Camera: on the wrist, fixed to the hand. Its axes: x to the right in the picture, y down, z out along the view.
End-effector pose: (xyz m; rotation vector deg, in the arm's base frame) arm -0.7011 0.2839 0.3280 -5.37 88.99 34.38
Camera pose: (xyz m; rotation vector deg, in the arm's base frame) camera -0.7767 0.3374 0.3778 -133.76 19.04 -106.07
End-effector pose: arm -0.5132 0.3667 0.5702 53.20 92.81 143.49
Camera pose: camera -0.4873 0.2802 0.6240 -91.97 30.25 12.40
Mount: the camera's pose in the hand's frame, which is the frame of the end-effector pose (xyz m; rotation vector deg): -0.0241 0.0926 -0.0435 11.60 -46.11 172.74
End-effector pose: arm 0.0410 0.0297 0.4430 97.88 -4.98 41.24
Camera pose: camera -0.0359 0.0357 0.5144 -13.04 125.24 -58.28
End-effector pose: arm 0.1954 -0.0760 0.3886 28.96 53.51 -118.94
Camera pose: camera 0.2850 -0.0697 0.3339 20.50 -41.14 35.75
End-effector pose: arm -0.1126 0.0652 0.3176 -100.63 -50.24 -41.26
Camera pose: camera -0.0526 -0.0031 0.2648 -62.47 85.98 108.23
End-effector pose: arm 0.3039 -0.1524 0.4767 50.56 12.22 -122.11
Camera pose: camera 0.4051 -0.1807 0.4730 -13.09 -60.34 34.85
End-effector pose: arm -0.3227 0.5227 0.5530 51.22 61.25 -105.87
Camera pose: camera -0.2226 0.5394 0.5257 30.58 -60.20 32.49
